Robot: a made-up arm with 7 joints.
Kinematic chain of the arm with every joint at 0, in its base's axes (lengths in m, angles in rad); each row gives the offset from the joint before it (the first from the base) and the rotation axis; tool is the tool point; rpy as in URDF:
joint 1: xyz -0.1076 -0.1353 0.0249 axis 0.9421 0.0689 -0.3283
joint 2: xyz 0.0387 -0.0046 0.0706 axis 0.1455 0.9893 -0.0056
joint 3: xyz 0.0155 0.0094 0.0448 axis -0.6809 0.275 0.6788
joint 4: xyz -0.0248 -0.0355 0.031 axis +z
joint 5: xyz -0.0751 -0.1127 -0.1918 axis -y
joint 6: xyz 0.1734 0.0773 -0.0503 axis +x
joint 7: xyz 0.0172 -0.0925 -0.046 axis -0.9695 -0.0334 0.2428
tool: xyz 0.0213 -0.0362 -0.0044 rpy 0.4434 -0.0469 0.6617
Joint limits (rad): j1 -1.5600..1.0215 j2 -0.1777..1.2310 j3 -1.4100..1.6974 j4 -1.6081..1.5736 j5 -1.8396..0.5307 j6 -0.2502..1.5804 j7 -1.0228..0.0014
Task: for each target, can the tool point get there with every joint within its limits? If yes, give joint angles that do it. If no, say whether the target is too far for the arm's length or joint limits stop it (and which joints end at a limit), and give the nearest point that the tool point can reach.
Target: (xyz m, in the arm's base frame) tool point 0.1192 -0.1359 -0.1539
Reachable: yes | joints 0.7859 0.0004 -0.6963 0.4426 0.2050 0.2173 -0.2860
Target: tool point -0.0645 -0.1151 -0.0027
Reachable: no: joint limits stop it (at a limit: joint 1, joint 4, joint 5, joint 6, joint 7) | nearest point -0.0595 -0.0663 -0.0413 | short by 0.062 m
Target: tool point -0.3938 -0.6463 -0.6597
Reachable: no: too far | nearest point -0.2267 -0.4393 -0.3322 | short by 0.422 m
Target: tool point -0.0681 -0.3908 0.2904
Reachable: yes | joints -0.9583 0.7443 0.8950 -1.2520 -0.3102 0.2465 -0.0857
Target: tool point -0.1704 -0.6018 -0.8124
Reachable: no: too far | nearest point -0.1059 -0.4012 -0.3918 | short by 0.470 m
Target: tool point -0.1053 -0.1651 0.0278
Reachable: no: joint limits stop it (at a limit: joint 1, joint 4, joint 5, joint 6, joint 7) | nearest point -0.1084 -0.2230 0.0315 | short by 0.058 m
